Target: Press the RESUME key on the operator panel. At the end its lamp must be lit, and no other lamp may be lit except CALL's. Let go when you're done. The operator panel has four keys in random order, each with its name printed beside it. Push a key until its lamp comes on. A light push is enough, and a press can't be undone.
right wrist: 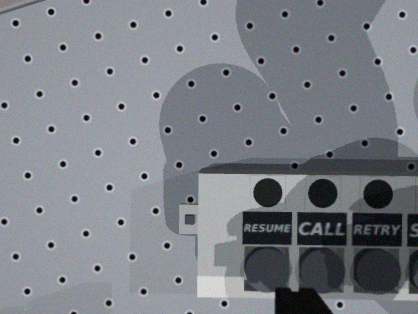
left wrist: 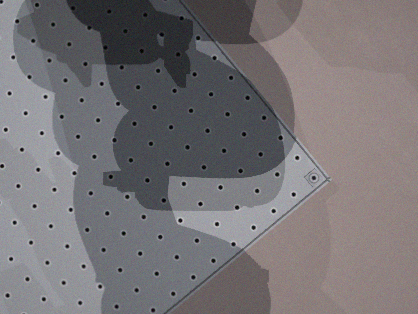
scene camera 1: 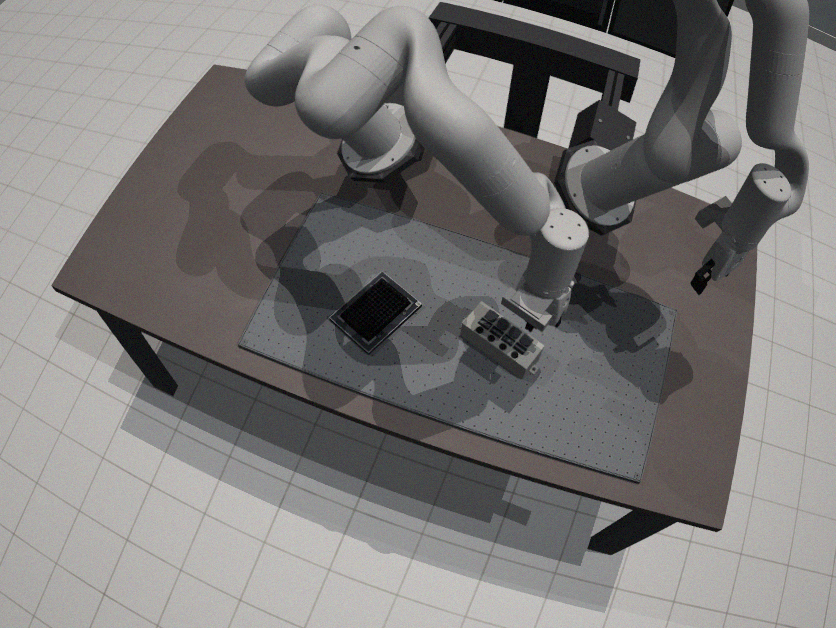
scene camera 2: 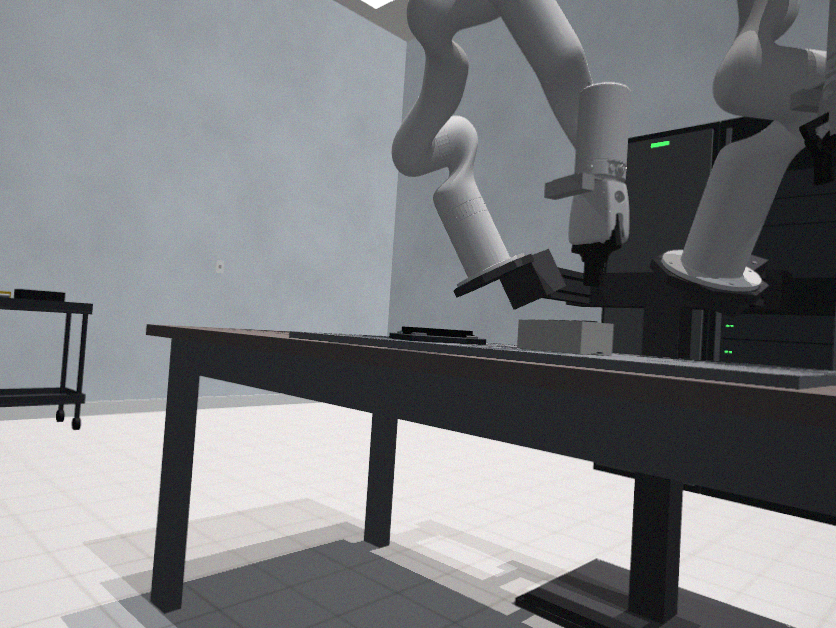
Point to a pale operator panel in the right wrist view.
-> At 238, 210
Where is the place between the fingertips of my left gripper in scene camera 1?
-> At 708, 279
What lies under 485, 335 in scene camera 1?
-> A pale operator panel.
